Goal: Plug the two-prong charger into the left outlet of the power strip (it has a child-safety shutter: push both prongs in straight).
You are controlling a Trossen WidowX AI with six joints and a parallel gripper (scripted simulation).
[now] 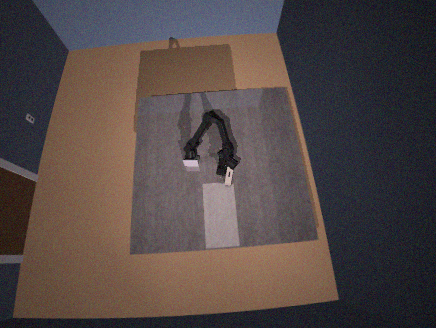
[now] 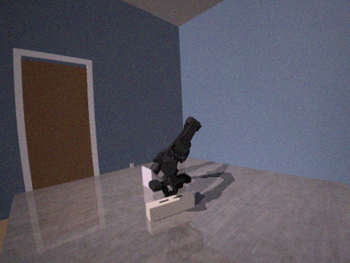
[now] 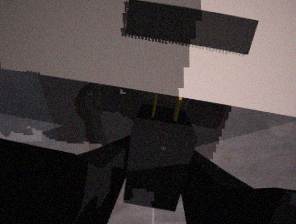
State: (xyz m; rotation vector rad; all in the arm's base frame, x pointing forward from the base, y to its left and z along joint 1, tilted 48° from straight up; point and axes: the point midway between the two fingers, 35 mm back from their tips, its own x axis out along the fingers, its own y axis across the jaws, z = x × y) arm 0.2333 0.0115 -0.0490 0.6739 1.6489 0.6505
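Now: gripper tip 2 cm short of the two-prong charger and 1 cm below it.
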